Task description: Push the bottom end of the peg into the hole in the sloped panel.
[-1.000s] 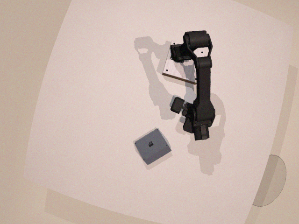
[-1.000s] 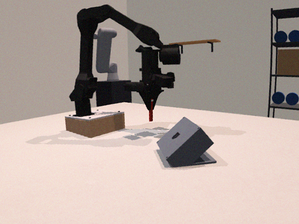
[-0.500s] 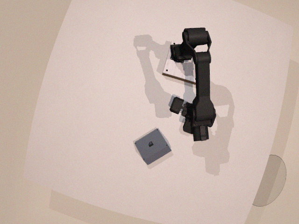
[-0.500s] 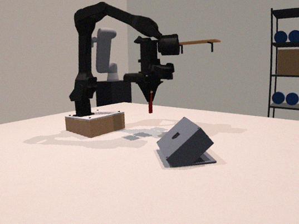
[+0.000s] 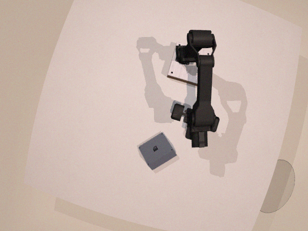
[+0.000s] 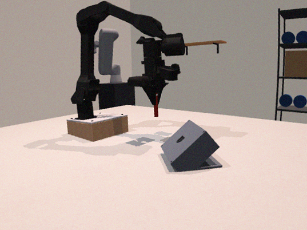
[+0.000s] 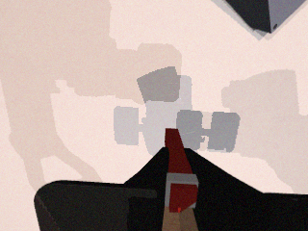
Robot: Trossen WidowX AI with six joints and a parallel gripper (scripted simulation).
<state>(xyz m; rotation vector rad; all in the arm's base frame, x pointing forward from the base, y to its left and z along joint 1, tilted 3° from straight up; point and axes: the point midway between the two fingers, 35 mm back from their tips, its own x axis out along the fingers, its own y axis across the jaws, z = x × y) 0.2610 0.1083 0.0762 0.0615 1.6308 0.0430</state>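
My gripper tip is 190 mm short of the sloped grey panel, 100 mm to the left of it and 80 mm above it. The rest, counted from my gripper tip: red peg (20 mm above).
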